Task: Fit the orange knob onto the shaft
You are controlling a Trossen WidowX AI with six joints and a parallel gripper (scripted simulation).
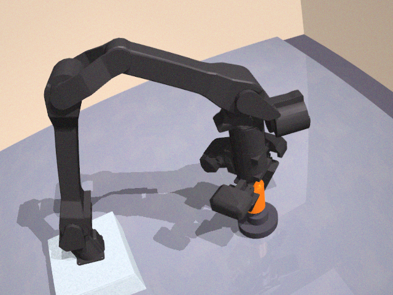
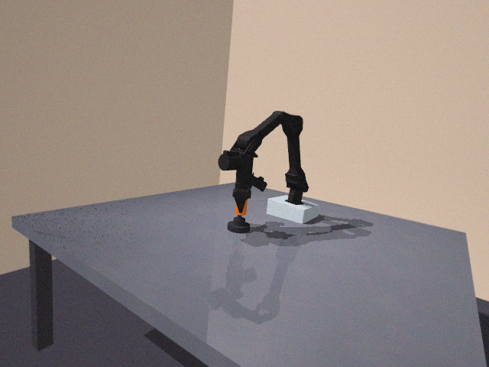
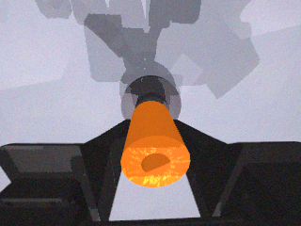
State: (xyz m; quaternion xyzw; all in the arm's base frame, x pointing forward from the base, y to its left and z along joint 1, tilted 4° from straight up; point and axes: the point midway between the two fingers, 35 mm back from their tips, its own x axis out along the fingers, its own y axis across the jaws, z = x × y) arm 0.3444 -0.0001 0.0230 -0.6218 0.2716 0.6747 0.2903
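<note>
My gripper tip is 4 cm above the round dark pedestal. Round my gripper tip: orange knob 2 cm above.
</note>
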